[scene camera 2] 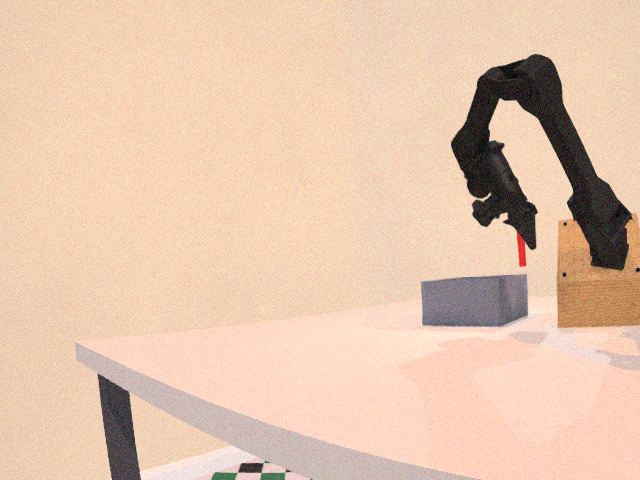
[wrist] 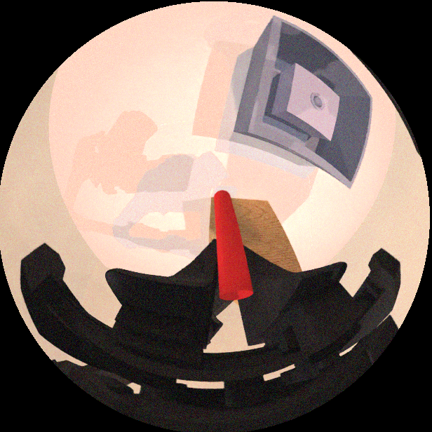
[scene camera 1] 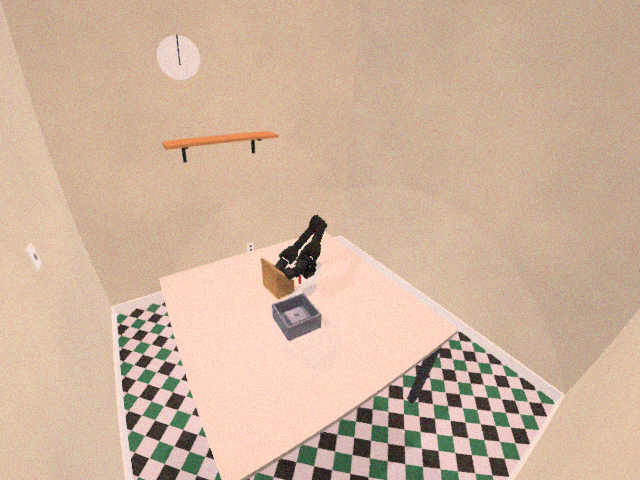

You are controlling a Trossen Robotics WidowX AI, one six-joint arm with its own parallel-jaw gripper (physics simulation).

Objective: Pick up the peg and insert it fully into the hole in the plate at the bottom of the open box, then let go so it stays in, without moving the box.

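Places are measured from the arm's base along level axes (x ahead, y left, z up), in metres.
Where they show: gripper, fingertip midpoint: (scene camera 2: 533,249) (scene camera 1: 297,276); arm's base, link origin: (scene camera 2: 610,255) (scene camera 1: 278,268).
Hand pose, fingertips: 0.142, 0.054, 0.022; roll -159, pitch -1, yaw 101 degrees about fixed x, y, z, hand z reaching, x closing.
Each offset is from my fingertips to the centre of the thing, as dx, dy, dz. "pt": to the spot under its first point. Level surfaces: height alone.
A red peg @[+0.024, +0.005, +0.009] (scene camera 1: 299,279) (scene camera 2: 521,252) (wrist: 231,250) is held near upright, its lower end free in the air. My gripper (scene camera 2: 528,242) (wrist: 223,244) is shut on it and hangs above the table, higher than the box rim and beside the box. The open grey box @[+0.181, -0.093, -0.101] (scene camera 1: 305,329) (scene camera 2: 461,302) (wrist: 256,90) stands on the table; it lies at the upper right in the wrist view. The light plate @[+0.181, -0.093, -0.116] (scene camera 1: 290,315) (wrist: 300,97) lies at the box's bottom, with a round hole @[pt +0.172, -0.087, -0.101] (scene camera 1: 296,314) (wrist: 317,101) at its middle. The peg is outside the box, apart from it.
A wooden block (scene camera 1: 275,281) (scene camera 2: 594,304) (wrist: 260,225) stands on the table @[dz -0.151] (scene camera 1: 248,392) (scene camera 2: 310,372) close to the box and near the arm. In the wrist view it shows behind the peg and the fingers. A wall shelf (scene camera 1: 219,139) hangs far behind.
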